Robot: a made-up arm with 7 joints.
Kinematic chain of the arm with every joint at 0, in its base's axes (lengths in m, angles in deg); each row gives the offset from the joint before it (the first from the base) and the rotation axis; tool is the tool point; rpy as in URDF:
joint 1: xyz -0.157 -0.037 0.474 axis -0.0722 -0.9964 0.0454
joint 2: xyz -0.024 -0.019 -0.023 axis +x
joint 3: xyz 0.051 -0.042 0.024 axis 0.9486 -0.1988 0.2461
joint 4: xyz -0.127 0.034 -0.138 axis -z
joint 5: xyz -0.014 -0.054 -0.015 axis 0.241 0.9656 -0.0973
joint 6: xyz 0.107 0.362 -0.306 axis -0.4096 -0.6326 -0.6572
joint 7: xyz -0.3 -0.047 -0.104 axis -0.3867 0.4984 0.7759
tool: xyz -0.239 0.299 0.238 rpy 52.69 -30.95 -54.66
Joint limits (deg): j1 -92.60..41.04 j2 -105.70..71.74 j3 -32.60..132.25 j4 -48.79..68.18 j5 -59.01..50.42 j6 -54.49..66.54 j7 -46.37..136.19
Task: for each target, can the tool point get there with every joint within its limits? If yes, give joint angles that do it. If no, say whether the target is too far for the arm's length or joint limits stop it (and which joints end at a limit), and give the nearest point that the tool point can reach.
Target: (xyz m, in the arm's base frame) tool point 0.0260 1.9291 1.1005
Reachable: no: too far | nearest point -0.0737 1.0372 0.8627 | short by 0.928 m
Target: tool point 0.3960 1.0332 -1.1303
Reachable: no: too far | nearest point 0.1372 0.5698 -0.4849 | short by 0.836 m
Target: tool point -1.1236 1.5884 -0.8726
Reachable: no: too far | nearest point -0.6639 0.7744 -0.2269 | short by 1.136 m
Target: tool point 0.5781 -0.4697 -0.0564
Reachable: yes | joints 28.13 -75.83 23.06 51.18 -38.53 54.28 97.99
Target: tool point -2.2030 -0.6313 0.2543
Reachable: no: too far | nearest point -1.3174 -0.3774 0.3496 | short by 0.926 m
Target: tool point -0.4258 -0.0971 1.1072
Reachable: yes | joints -42.53 -40.78 106.90 5.98 30.58 -14.39 7.76
